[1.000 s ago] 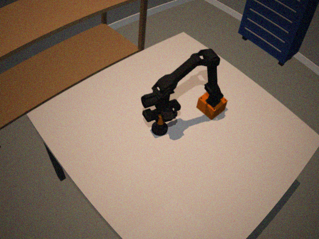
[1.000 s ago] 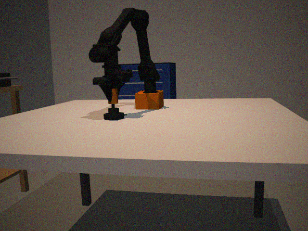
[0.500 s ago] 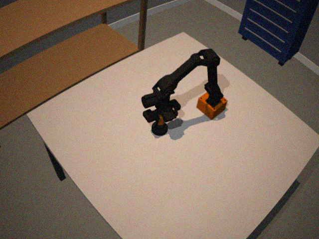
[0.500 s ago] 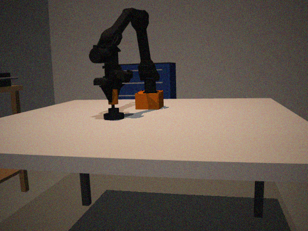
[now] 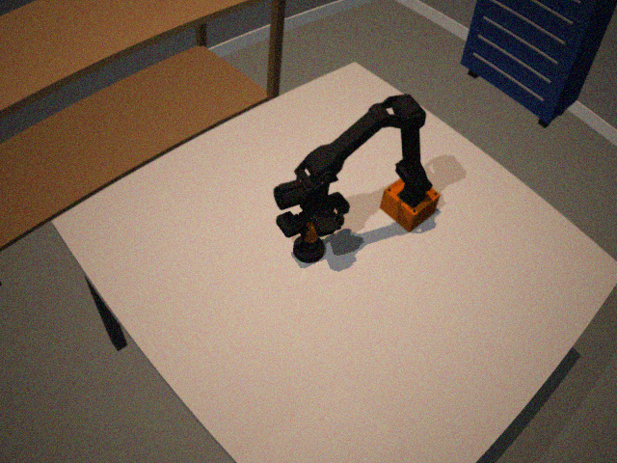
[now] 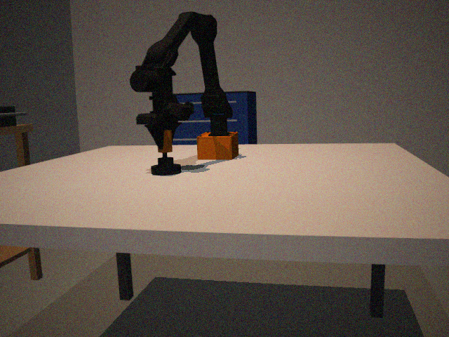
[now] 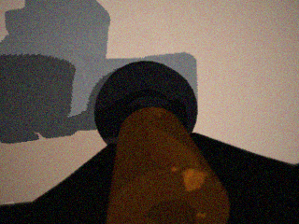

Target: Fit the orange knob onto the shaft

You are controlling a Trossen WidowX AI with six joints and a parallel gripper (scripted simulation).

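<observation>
Now: the orange knob 2 cm above my gripper tip. Round my gripper tip: dark round pedestal 4 cm below.
</observation>
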